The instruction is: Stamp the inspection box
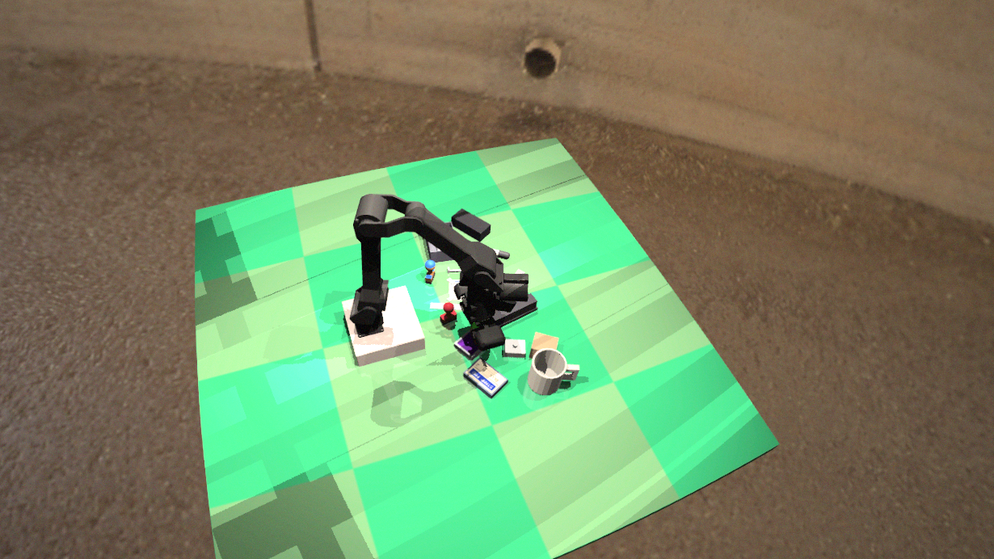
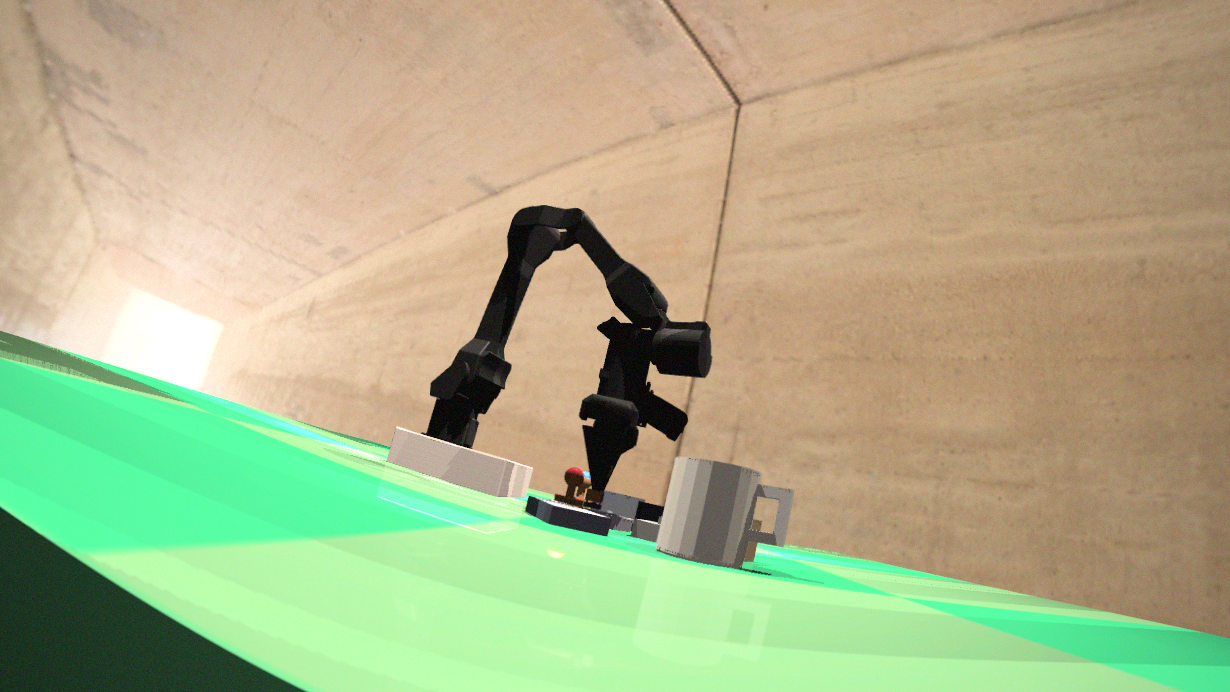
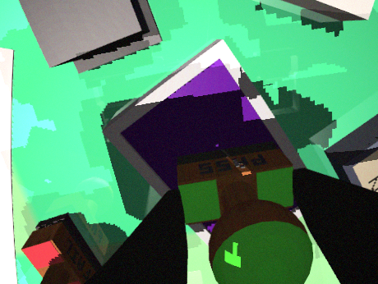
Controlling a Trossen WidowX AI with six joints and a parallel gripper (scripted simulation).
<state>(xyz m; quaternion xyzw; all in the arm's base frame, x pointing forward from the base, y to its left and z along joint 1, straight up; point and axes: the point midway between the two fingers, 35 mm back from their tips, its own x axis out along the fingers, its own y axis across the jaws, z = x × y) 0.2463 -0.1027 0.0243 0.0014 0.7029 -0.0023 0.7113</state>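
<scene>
My gripper tip is right at the green stamp. The rest, counted from my gripper tip: small white block 80 mm ahead, 50 mm to the right, 20 mm below; then red-knobbed stamp 90 mm to the left, 40 mm behind, 20 mm below; then purple ink pad 40 mm below.
</scene>
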